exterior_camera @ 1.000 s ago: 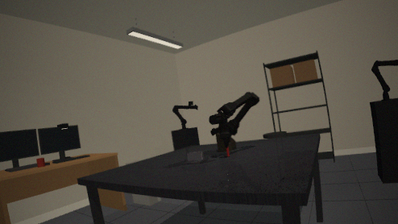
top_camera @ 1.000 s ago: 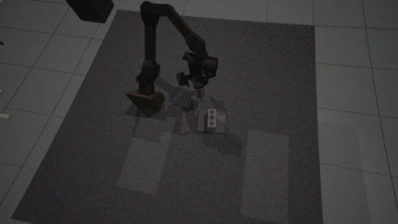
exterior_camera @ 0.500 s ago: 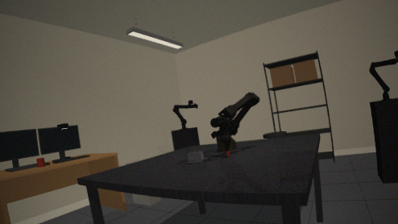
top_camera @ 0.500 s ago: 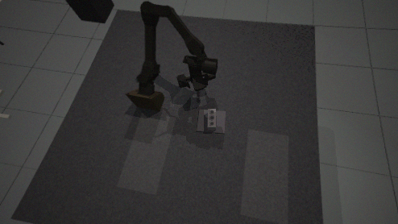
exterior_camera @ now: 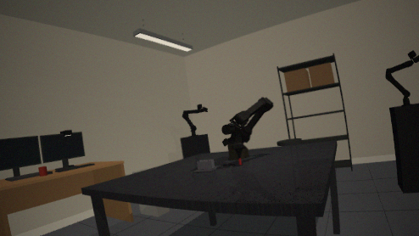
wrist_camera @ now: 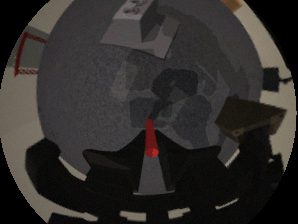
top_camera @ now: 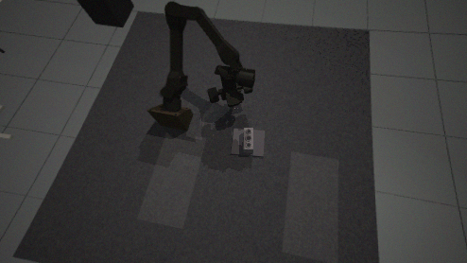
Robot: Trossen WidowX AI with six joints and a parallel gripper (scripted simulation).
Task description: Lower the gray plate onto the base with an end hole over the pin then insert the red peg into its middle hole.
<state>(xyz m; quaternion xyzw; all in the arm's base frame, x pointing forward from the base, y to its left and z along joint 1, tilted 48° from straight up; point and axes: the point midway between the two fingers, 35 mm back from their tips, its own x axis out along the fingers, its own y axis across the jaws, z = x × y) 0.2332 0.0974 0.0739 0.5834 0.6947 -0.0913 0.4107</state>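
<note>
Now: the gray plate 170 mm to the right of my gripper tip, 110 mm ahead of it and 10 mm above it. Also, from my gripper tip: red peg right at my gripper tip.
</note>
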